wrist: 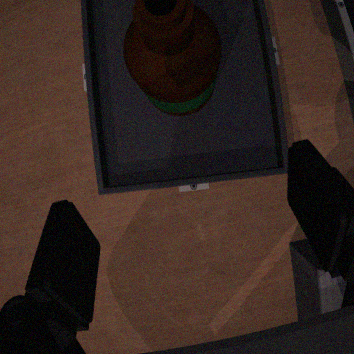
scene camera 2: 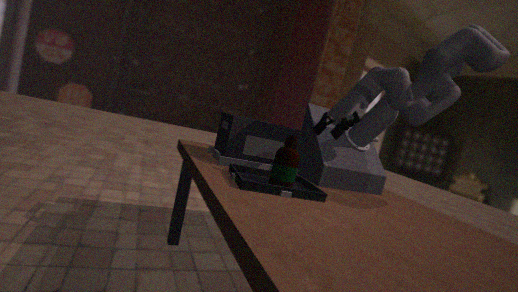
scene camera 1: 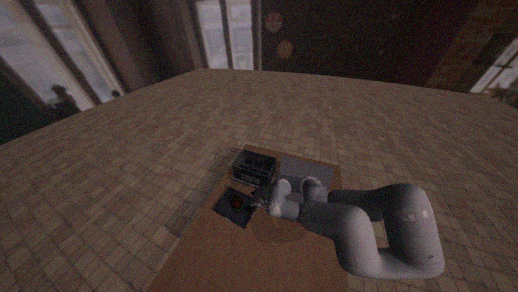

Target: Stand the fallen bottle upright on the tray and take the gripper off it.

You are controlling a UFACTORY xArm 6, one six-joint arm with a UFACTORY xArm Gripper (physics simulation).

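Places are measured from the arm's base along level axes (x up, y back, z right), in millimetres.
Pixels of known places: gripper, fingertip midpoint: (wrist: 183,198) (scene camera 2: 323,134) (scene camera 1: 249,201); arm's base at its link origin: (scene camera 2: 356,139).
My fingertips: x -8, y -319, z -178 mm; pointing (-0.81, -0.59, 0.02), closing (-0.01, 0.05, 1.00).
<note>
Ahead of a thing's pixels: the offset from my fingertips to its top centre. Level surfaces: height alone.
The bottle {dx -26, dy -98, dz +16 mm} (scene camera 1: 237,201) (scene camera 2: 285,162) (wrist: 172,55), dark brown with a green band, stands upright on the dark rectangular tray {dx -160, dy -117, dz +21 mm} (scene camera 1: 244,219) (scene camera 2: 307,194) (wrist: 200,145). In the wrist view its neck is partly cut off by the top edge. My gripper (scene camera 2: 326,133) (wrist: 183,198) is wide open and holds nothing. It is apart from the bottle, on the robot-base side of the tray and above table height. In scene camera 1 the fingers are small and dark beside the tray, hard to make out.
A dark crate with compartments {dx -11, dy -70, dz +300 mm} (scene camera 1: 247,176) (scene camera 2: 262,149) stands beside the tray, near the far end of the wooden table {dx -186 mm} (scene camera 1: 225,260) (scene camera 2: 350,225). The grey block (scene camera 1: 300,166) (scene camera 2: 352,180) under the robot stands beside the crate.
</note>
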